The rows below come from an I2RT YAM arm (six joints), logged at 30 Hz.
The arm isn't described. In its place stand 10 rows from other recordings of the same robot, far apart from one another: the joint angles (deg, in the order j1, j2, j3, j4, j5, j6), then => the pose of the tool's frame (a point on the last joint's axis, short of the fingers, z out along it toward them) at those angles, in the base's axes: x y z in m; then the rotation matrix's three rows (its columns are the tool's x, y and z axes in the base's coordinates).
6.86, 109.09, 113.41, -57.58, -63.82, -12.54 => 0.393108, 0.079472, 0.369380; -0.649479, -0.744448, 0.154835; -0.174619, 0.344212, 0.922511; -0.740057, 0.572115, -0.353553
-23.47, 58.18, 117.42, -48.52, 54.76, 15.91 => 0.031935, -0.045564, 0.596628; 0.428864, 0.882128, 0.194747; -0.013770, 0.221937, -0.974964; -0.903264, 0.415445, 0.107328
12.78, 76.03, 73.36, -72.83, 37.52, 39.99 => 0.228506, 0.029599, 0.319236; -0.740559, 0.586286, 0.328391; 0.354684, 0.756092, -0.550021; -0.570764, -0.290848, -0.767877
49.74, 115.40, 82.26, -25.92, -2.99, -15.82 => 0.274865, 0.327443, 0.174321; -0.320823, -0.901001, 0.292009; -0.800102, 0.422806, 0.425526; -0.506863, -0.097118, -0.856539
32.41, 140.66, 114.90, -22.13, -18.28, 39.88 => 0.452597, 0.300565, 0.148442; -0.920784, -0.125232, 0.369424; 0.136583, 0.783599, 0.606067; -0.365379, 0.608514, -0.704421
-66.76, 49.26, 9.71, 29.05, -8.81, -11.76 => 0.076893, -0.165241, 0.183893; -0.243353, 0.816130, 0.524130; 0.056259, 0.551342, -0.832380; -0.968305, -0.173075, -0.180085
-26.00, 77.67, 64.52, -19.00, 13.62, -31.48 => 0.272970, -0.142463, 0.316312; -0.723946, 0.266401, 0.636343; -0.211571, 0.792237, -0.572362; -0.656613, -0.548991, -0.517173
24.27, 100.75, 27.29, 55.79, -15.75, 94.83 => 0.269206, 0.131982, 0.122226; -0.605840, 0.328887, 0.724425; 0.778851, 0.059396, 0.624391; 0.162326, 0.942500, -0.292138
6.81, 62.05, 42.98, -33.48, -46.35, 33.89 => 0.202842, 0.050166, 0.245113; -0.943602, 0.008949, 0.330960; 0.274934, 0.578124, 0.768234; -0.184461, 0.815900, -0.547980
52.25, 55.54, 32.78, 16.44, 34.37, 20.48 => 0.152115, 0.163633, 0.280339; -0.171291, -0.266007, 0.948631; 0.250494, 0.919461, 0.303058; -0.952844, 0.289537, -0.090862
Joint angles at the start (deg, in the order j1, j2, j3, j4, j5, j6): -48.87, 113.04, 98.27, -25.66, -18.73, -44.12
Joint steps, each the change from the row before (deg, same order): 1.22, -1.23, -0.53, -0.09, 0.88, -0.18; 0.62, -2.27, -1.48, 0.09, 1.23, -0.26; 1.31, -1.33, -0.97, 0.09, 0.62, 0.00; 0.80, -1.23, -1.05, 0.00, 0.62, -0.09; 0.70, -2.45, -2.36, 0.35, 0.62, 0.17; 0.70, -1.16, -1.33, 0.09, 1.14, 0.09; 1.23, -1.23, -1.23, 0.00, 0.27, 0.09; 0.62, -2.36, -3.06, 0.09, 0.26, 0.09; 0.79, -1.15, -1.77, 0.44, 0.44, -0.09; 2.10, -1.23, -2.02, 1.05, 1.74, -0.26; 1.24, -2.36, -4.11, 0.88, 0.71, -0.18; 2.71, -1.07, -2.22, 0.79, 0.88, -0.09; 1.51, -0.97, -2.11, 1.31, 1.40, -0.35; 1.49, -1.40, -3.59, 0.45, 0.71, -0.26; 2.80, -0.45, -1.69, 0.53, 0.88, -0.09
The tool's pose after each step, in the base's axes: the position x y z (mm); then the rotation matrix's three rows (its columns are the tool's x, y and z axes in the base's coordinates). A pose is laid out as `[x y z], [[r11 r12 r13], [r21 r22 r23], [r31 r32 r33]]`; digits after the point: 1 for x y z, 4 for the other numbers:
[313.4 -327.6 288.2], [[-0.6893 0.0887 0.7190], [-0.2307 0.9140 -0.3338], [-0.6868 -0.3959 -0.6096]]
[310.5 -318.4 296.5], [[-0.6908 0.0909 0.7173], [-0.2448 0.9040 -0.3504], [-0.6803 -0.4177 -0.6022]]
[313.8 -307.7 300.6], [[-0.6868 0.0781 0.7226], [-0.2618 0.9009 -0.3462], [-0.6781 -0.4270 -0.5983]]
[314.2 -300.0 303.3], [[-0.6872 0.0710 0.7230], [-0.2717 0.8979 -0.3464], [-0.6738 -0.4345 -0.5977]]
[310.2 -289.2 307.4], [[-0.6854 0.0701 0.7248], [-0.2784 0.8945 -0.3498], [-0.6728 -0.4415 -0.5936]]
[309.5 -282.4 307.7], [[-0.6926 0.0701 0.7179], [-0.2798 0.8912 -0.3570], [-0.6648 -0.4481 -0.5977]]
[311.3 -272.1 308.9], [[-0.6888 0.0544 0.7229], [-0.2921 0.8918 -0.3455], [-0.6635 -0.4491 -0.5984]]
[305.7 -261.3 307.0], [[-0.6930 0.0447 0.7195], [-0.2924 0.8949 -0.3372], [-0.6589 -0.4441 -0.6071]]
[305.0 -253.7 304.8], [[-0.6944 0.0341 0.7188], [-0.3002 0.8940 -0.3325], [-0.6539 -0.4467 -0.6106]]
[309.4 -239.9 302.4], [[-0.6961 0.0156 0.7178], [-0.3245 0.8850 -0.3339], [-0.6404 -0.4654 -0.6110]]
[304.7 -226.2 294.5], [[-0.7028 -0.0051 0.7114], [-0.3336 0.8855 -0.3233], [-0.6283 -0.4646 -0.6240]]
[310.2 -208.8 289.2], [[-0.6972 -0.0426 0.7156], [-0.3624 0.8822 -0.3006], [-0.6185 -0.4690 -0.6305]]
[311.3 -198.7 284.7], [[-0.6979 -0.0564 0.7140], [-0.3820 0.8726 -0.3044], [-0.6058 -0.4852 -0.6305]]
[307.9 -185.9 272.8], [[-0.7090 -0.0885 0.6996], [-0.3919 0.8742 -0.2866], [-0.5863 -0.4774 -0.6545]]
[313.2 -169.3 266.4], [[-0.7028 -0.1298 0.6994], [-0.4211 0.8683 -0.2621], [-0.5733 -0.4787 -0.6649]]

